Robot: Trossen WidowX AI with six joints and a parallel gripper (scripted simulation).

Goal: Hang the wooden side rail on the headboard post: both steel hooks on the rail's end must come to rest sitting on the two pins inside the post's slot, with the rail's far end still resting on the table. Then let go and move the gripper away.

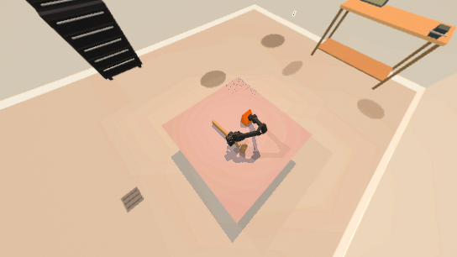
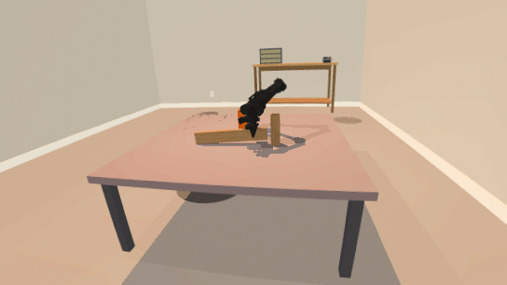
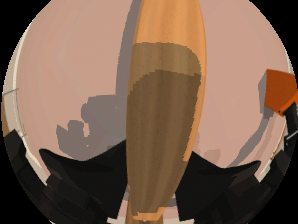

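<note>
The headboard post is 130 mm to the left of my gripper tip and 40 mm above it.
</note>
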